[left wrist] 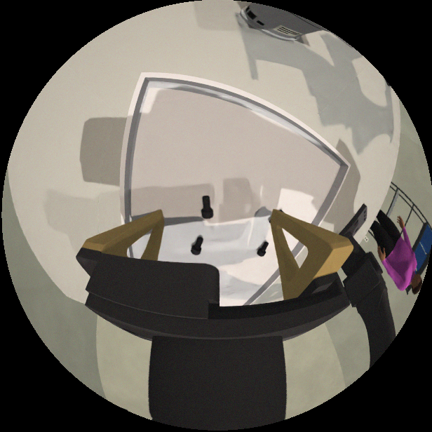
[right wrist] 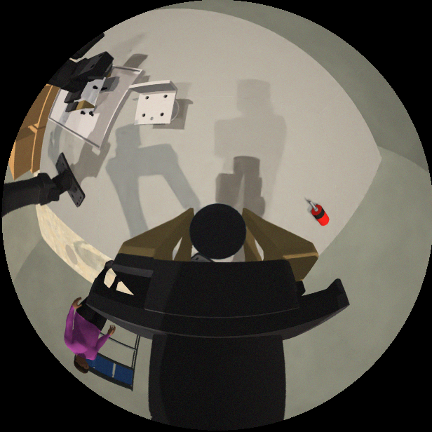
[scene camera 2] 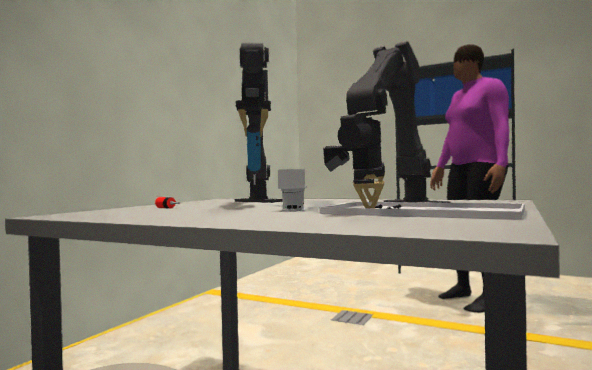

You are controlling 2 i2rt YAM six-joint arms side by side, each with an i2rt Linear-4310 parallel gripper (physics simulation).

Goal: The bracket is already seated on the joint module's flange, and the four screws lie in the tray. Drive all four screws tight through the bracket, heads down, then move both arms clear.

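Frame: origin at the left arm's base, x left, y back, z up, level; metres.
Seen in the pictures: left gripper, fingertip midpoint: [scene camera 2: 371, 206]; right gripper, fingertip midpoint: [scene camera 2: 253, 136]; right arm's base, link origin: [scene camera 2: 258, 201].
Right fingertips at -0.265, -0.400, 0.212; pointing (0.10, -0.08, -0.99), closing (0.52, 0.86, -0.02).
Note:
A point is followed by its place in that frame, as x, y, z.
The grey bracket [scene camera 2: 291, 178] {-0.070, -0.400, 0.086} [right wrist: 156, 107] sits on the joint module [scene camera 2: 293, 199] {-0.073, -0.393, 0.031}; dark holes show in its plate in the right wrist view. Black screws lie in the white tray [scene camera 2: 425, 214] {0.261, -0.291, 0.006} [left wrist: 127, 165]: one screw [left wrist: 207, 207] farther in, a second screw [left wrist: 197, 245] and a third screw [left wrist: 263, 248] nearer the palm, and another partly hidden behind a finger. My left gripper [scene camera 2: 370, 205] {0.094, -0.280, 0.013} [left wrist: 216, 215] is open and low in the tray, its fingers either side of the screws. My right gripper [scene camera 2: 254, 133] {-0.265, -0.400, 0.212} [right wrist: 217, 214] is shut on the blue screwdriver [scene camera 2: 254, 152] {-0.296, -0.381, 0.167} [right wrist: 218, 231], held upright, bit down, above the table.
A red and black screwdriver [scene camera 2: 165, 202] {-0.483, -0.598, 0.019} [right wrist: 320, 215] lies on the table [scene camera 2: 150, 220] {-0.129, -0.742, 0.000} at the left in the scene view. The bracket stands between it and the tray. A person in a purple top [scene camera 2: 477, 120] stands behind the table at the right, before a rack [scene camera 2: 513, 145].

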